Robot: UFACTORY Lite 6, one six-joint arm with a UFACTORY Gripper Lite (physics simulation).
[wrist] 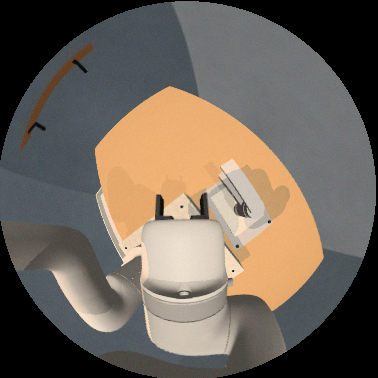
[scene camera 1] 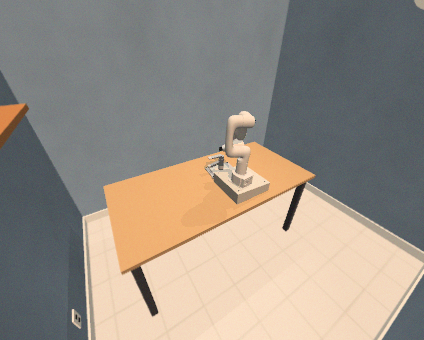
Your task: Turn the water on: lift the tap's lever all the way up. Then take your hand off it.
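Seen in the pictures: hand, tool point: (wrist: 181,206) (scene camera 1: 220,148); arm's base, link origin: (scene camera 1: 239,180).
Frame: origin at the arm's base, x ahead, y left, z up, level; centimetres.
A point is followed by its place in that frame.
The tap (scene camera 1: 221,163) @(y -7.2, x 26.7, z -0.2 cm) (wrist: 242,210) @(y -6.9, x 26.8, z 4.6 cm) stands on a grey base plate (wrist: 254,233) @(y -19.1, x 26.0, z -7.8 cm) beside the robot's base. Its pale, flat lever (scene camera 1: 216,157) @(y -3.1, x 28.9, z 6.4 cm) (wrist: 247,189) @(y -4.4, x 30.1, z 7.0 cm) reaches out over the spout (scene camera 1: 214,165) @(y -1.3, x 29.2, z -1.0 cm) and looks close to level in the scene view, with a gap between the two. Its exact tilt is hard to tell. My gripper (scene camera 1: 221,148) (wrist: 181,198) @(y 1.2, x 20.0, z 19.4 cm) is open and empty. In the wrist view it is left of the tap, apart from the lever. In the scene view its small dark fingers show above the tap, too small to judge there.
The robot's base stands on a pale block (scene camera 1: 252,191) @(y -0.4, x -12.6, z -2.4 cm) (wrist: 181,214) @(y 3.7, x 15.5, z 0.3 cm) right next to the tap's plate. The wooden table (scene camera 1: 160,200) @(y 51.3, x 28.6, z -8.6 cm) (wrist: 165,130) @(y 37.7, x 35.6, z -8.6 cm) carries both. Grey walls rise behind the table. An orange-brown board (scene camera 1: 11,119) (wrist: 50,90) shows far off to the left.
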